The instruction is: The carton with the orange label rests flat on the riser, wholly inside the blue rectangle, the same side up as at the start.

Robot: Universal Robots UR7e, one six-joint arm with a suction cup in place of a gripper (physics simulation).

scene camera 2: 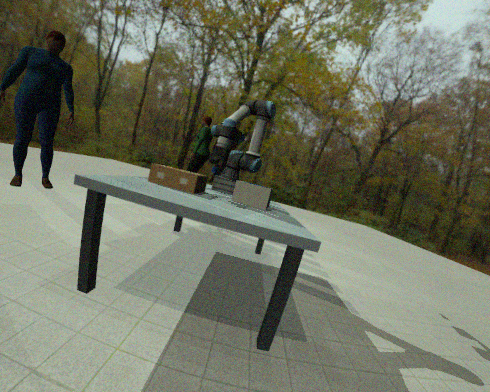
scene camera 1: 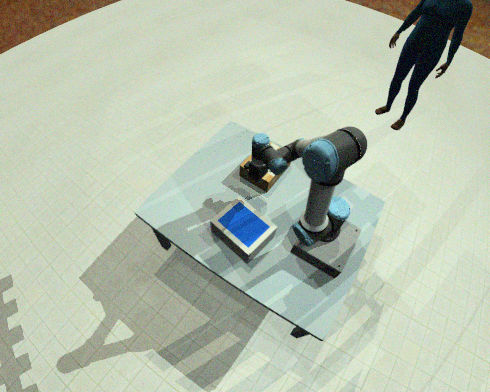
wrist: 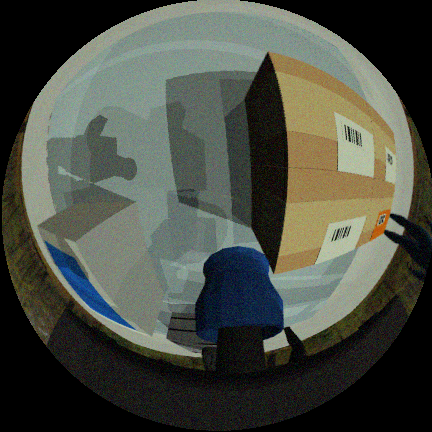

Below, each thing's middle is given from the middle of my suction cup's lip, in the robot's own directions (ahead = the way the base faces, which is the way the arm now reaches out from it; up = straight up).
Scene:
I see the grey riser with blue rectangle (scene camera 1: 241, 227) 250 mm to the left of my suction cup, 110 mm behind it and 80 mm below it.

